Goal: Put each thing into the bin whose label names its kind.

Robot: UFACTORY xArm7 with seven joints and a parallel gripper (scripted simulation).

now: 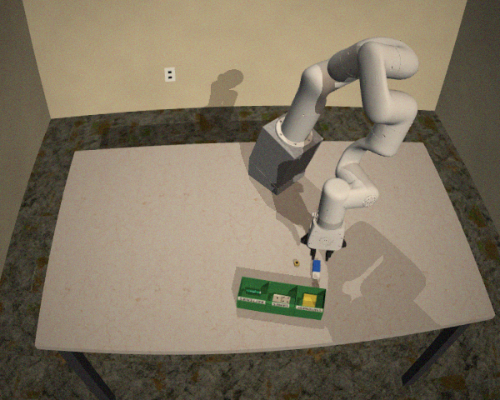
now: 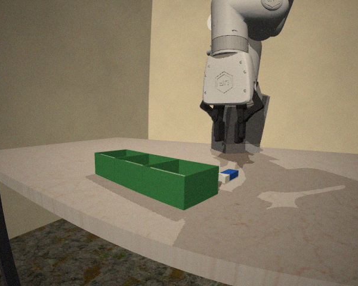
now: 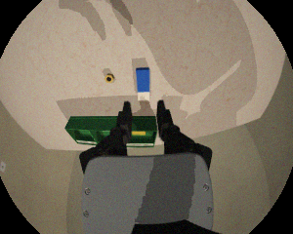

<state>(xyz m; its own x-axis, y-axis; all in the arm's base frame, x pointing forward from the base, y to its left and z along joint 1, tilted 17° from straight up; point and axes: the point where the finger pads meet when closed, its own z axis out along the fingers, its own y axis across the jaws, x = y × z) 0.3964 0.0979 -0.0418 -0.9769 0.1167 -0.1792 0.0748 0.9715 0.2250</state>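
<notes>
Now: hand 10 mm short of the blue-and-white block and 90 mm above it. From my hand the other things lie so: yellow block: 120 mm ahead, 30 mm to the right, 80 mm below; then brown piece: 20 mm behind, 60 mm to the right, 90 mm below; then white domino: 120 mm ahead, 110 mm to the right, 80 mm below.
</notes>
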